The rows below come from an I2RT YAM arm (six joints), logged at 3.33 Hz.
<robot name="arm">
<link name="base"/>
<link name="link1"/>
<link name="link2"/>
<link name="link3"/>
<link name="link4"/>
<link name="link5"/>
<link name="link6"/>
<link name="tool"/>
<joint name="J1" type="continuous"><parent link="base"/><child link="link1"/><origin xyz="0 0 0.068" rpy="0 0 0"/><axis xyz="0 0 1"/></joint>
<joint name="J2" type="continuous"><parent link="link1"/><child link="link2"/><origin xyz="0.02 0.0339 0.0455" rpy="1.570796 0 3.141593"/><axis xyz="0 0 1"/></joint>
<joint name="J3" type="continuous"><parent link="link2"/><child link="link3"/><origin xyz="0.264 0 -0.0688" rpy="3.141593 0 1.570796"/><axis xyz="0 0 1"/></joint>
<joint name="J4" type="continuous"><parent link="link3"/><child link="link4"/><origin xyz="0.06 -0.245 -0.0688" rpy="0 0 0"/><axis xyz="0 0 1"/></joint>
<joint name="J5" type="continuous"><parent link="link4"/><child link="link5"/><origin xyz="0.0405 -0.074 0.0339" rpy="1.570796 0 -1.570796"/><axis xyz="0 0 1"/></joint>
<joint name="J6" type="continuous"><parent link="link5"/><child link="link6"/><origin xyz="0.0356 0 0.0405" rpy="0 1.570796 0"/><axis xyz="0 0 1"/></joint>
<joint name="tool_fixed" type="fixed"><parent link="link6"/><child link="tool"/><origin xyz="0 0 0" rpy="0 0 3.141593"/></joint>
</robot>
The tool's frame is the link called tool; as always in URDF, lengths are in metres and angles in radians. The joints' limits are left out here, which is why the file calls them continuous.
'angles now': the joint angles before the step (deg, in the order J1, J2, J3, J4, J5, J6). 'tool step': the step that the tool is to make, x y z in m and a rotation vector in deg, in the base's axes. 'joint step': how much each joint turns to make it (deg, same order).
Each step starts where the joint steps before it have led.
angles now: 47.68, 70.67, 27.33, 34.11, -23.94, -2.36
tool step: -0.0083, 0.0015, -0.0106, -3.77, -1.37, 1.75
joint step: 1.70, -0.11, -1.20, -2.35, 0.62, -3.79
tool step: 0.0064, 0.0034, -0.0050, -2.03, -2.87, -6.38
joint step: 0.37, 2.28, 0.33, 1.58, 7.36, -2.03
